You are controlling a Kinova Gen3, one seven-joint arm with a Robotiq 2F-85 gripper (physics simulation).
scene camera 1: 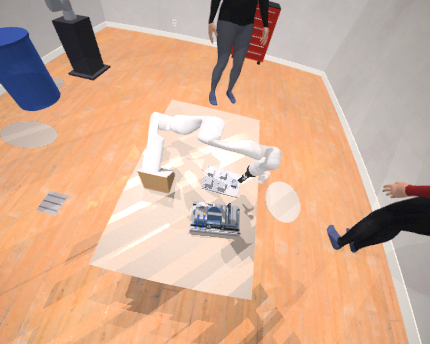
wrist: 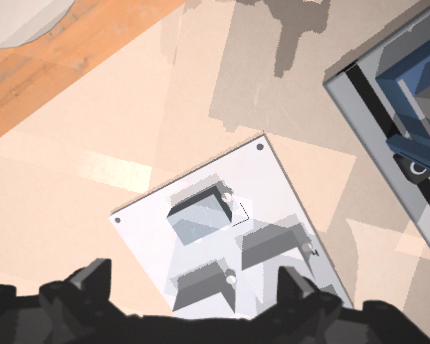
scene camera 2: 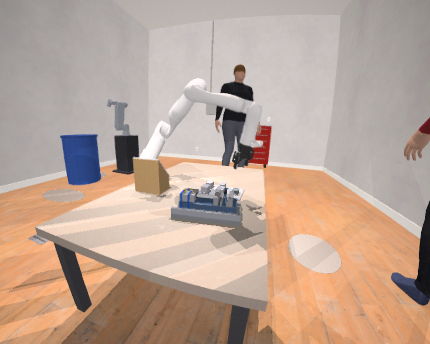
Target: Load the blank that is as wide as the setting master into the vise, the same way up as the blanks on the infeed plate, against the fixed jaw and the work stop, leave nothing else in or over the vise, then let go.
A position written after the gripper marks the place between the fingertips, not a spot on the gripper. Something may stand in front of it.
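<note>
The wrist camera shows the gripper [wrist: 194,280], open and holding nothing, together with an infeed plate [wrist: 254,177].
</note>
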